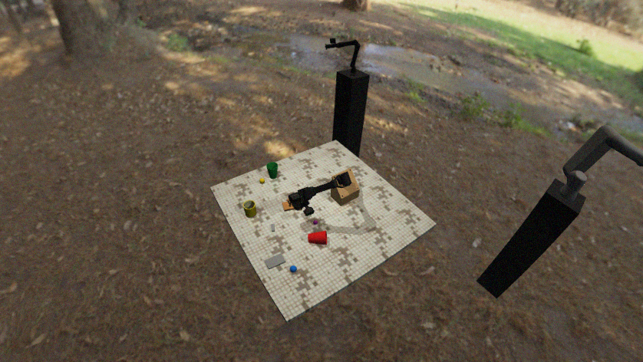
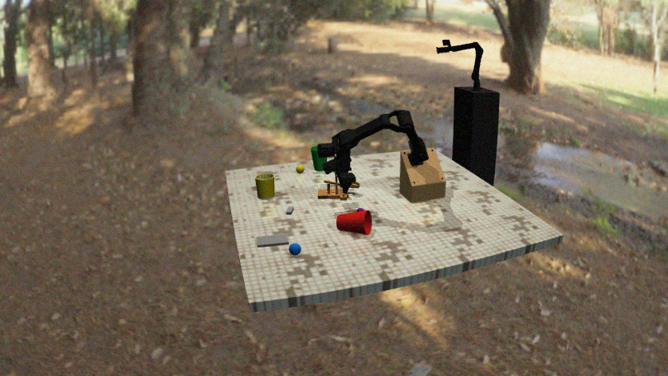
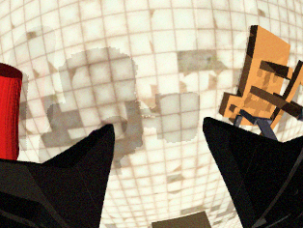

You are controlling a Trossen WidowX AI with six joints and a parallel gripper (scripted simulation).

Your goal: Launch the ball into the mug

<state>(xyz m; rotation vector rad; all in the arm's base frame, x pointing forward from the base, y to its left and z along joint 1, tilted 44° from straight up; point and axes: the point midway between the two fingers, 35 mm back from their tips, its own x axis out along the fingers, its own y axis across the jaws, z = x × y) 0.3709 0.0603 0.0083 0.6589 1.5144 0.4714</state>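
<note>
My gripper tip is now 5 cm past the purple ball, 7 cm to the right of it and 8 cm above it. The rest, counted from my gripper tip: orange catapult (4 cm behind, 14 cm to the right, 4 cm below); small grey block (22 cm ahead, 7 cm to the right, 9 cm below); yellow mug (29 cm ahead, 28 cm to the right, 6 cm below).
</note>
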